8 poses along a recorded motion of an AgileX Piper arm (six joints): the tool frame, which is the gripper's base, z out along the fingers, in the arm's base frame.
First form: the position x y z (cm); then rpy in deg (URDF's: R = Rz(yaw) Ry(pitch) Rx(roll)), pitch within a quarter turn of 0, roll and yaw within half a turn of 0.
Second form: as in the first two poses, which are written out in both.
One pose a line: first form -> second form
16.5 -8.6 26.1 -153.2 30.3 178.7 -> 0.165 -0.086 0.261 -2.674 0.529 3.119
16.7 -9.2 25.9 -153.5 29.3 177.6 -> 0.167 -0.092 0.259 -2.679 0.511 3.100
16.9 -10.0 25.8 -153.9 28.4 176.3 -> 0.169 -0.100 0.258 -2.686 0.496 3.077
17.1 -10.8 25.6 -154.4 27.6 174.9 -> 0.171 -0.108 0.256 -2.695 0.482 3.053
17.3 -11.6 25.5 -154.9 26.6 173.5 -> 0.173 -0.116 0.255 -2.704 0.464 3.028
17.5 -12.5 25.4 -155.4 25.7 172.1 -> 0.175 -0.125 0.254 -2.712 0.449 3.004
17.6 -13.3 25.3 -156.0 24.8 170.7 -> 0.176 -0.133 0.253 -2.723 0.433 2.979
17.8 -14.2 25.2 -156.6 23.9 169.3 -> 0.178 -0.142 0.252 -2.733 0.417 2.955
